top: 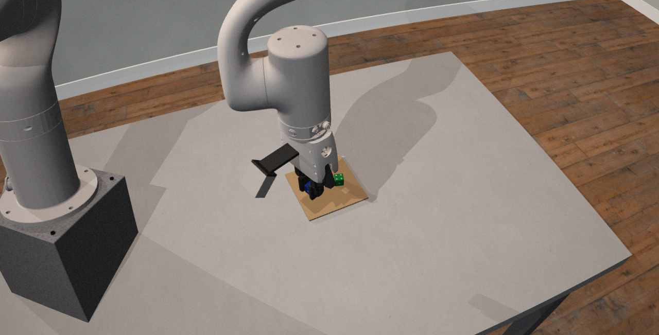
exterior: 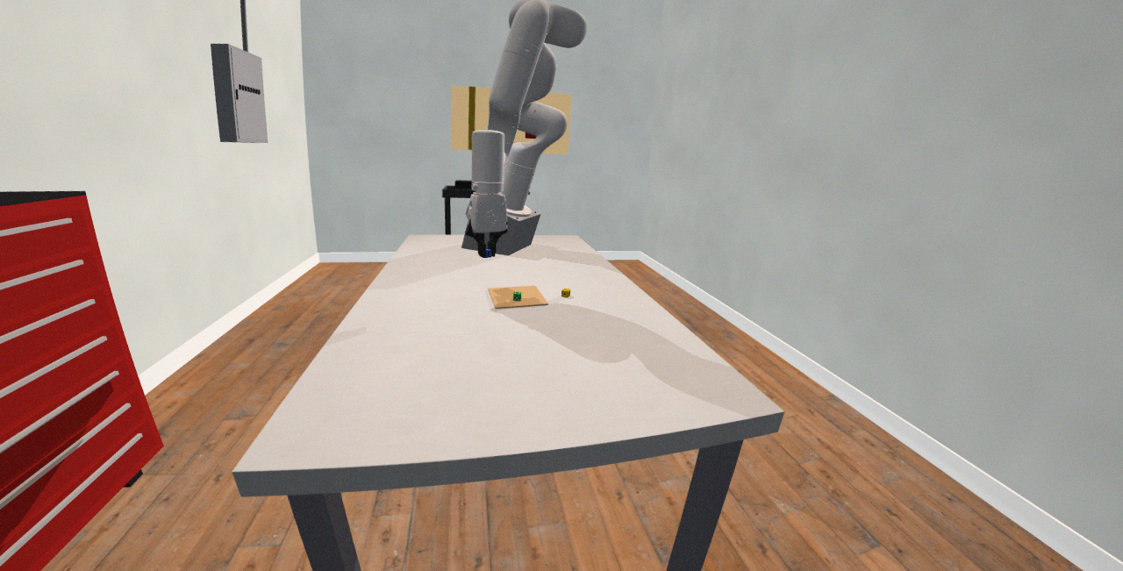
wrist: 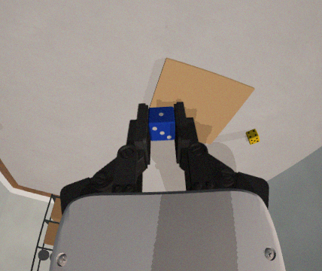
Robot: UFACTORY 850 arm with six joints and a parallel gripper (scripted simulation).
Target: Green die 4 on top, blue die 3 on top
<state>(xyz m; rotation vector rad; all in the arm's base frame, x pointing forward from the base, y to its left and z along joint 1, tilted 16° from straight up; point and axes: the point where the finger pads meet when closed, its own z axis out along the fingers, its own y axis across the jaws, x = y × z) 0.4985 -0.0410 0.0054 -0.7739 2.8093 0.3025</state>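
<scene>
Right now the tan mat is 120 mm below my hand, 90 mm to the left of it and 40 mm ahead of it. From my hand the other things lie so: blue die 10 mm below; then yellow die 220 mm to the left, 110 mm below, 30 mm ahead; then green die 110 mm below, 90 mm to the left, 70 mm ahead.
</scene>
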